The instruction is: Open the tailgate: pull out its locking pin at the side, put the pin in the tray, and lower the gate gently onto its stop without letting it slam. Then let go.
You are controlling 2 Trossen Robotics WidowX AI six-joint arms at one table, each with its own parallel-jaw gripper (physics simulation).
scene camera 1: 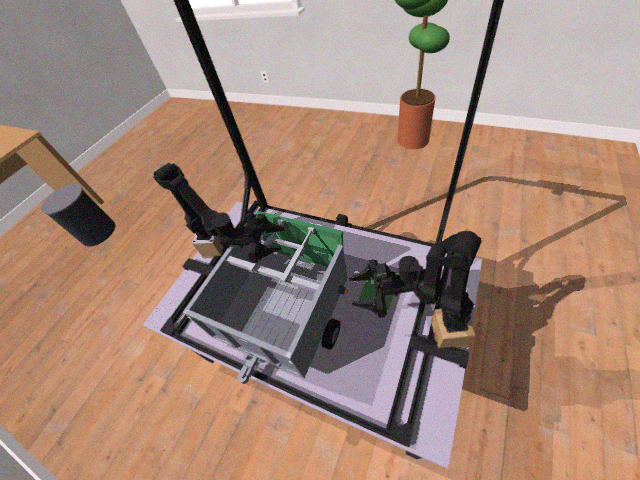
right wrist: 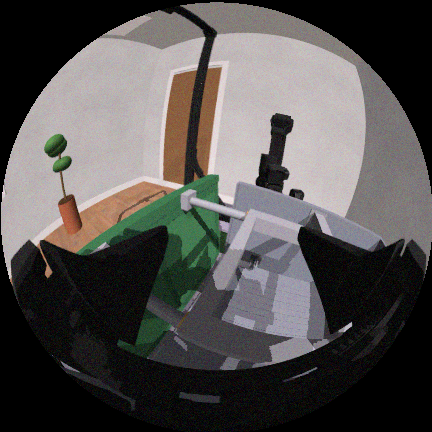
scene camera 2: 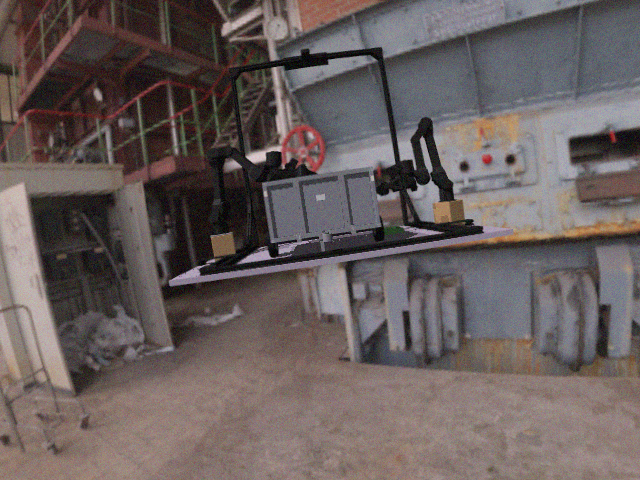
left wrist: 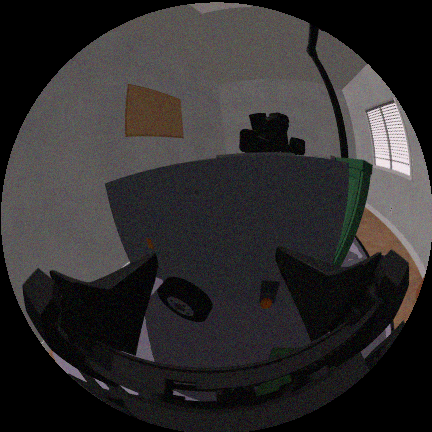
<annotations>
same spot on green tailgate: (scene camera 1: 320, 247) = (right wrist: 198, 241)
</annotations>
